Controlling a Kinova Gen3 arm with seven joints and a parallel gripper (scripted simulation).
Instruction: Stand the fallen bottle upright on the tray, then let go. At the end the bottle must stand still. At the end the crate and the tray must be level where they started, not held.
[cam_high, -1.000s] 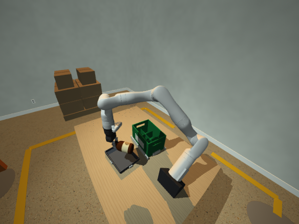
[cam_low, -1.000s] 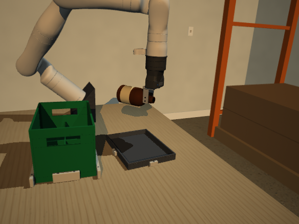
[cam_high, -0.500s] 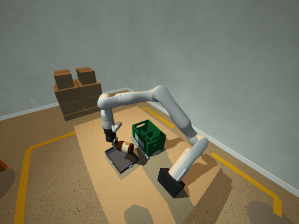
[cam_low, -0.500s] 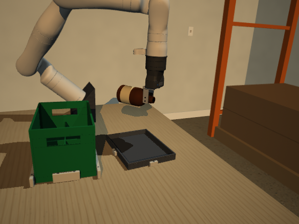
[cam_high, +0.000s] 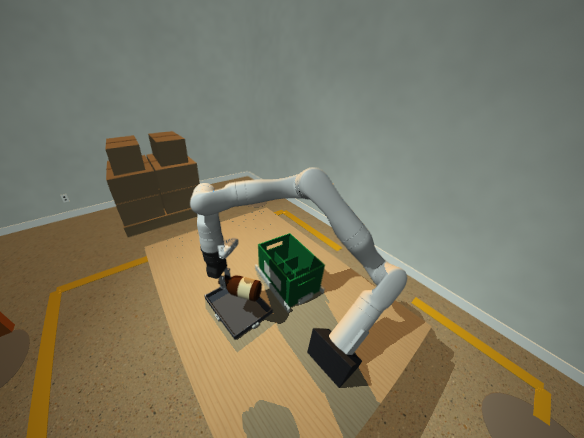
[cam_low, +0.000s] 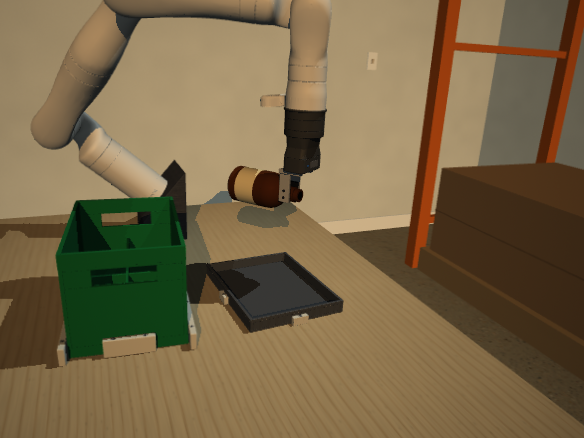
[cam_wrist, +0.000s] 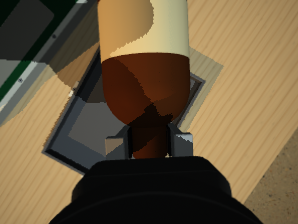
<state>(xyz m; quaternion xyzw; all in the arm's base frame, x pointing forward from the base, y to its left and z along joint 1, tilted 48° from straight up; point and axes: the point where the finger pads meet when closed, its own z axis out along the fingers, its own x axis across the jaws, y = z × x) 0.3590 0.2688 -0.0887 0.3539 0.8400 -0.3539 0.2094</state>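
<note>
The brown bottle is 40 mm behind my hand, 30 mm to the right of it and 10 mm below it. From my hand the other things lie so: dark tray: 190 mm below, 40 mm to the right, 20 mm ahead; then green crate: 310 mm to the right, 120 mm below, 40 mm ahead.
</note>
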